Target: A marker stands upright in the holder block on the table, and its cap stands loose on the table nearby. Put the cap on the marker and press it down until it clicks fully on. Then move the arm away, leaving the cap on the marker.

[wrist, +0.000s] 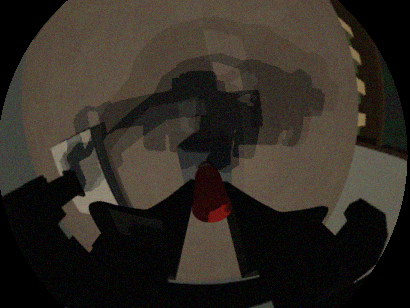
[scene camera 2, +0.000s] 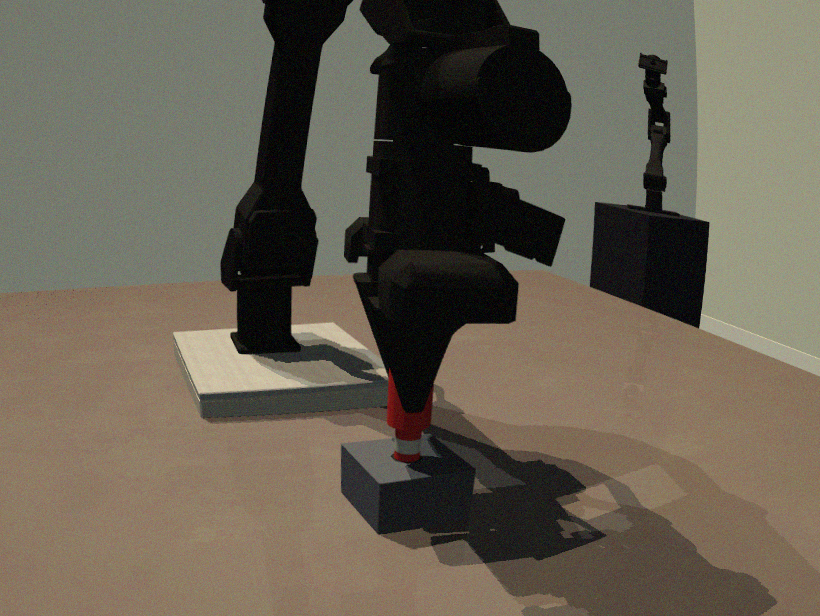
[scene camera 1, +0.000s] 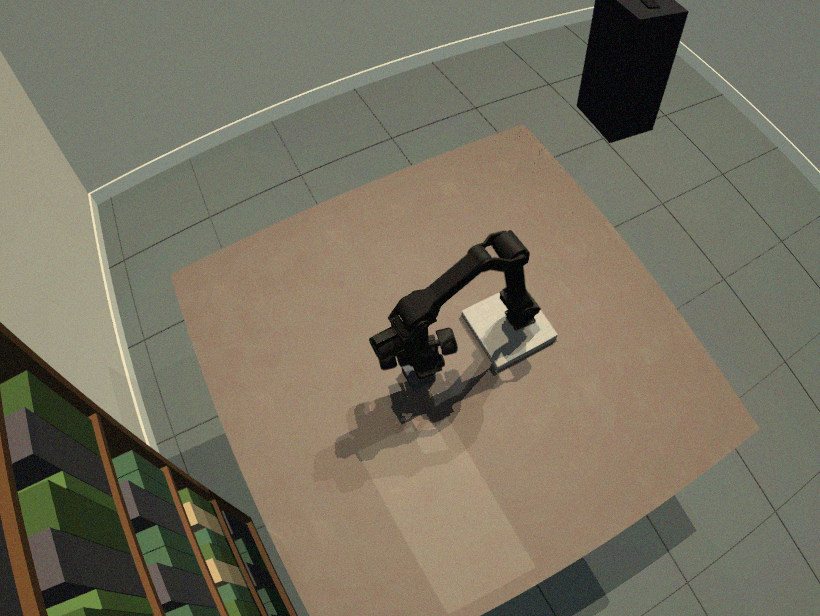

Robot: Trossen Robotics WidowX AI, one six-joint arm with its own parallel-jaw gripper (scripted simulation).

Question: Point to a dark grey holder block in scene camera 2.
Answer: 388,508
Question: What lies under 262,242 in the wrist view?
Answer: My gripper.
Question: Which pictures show my gripper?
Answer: The wrist view, scene camera 2 and scene camera 1: all of them.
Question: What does my gripper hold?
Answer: A red cap.
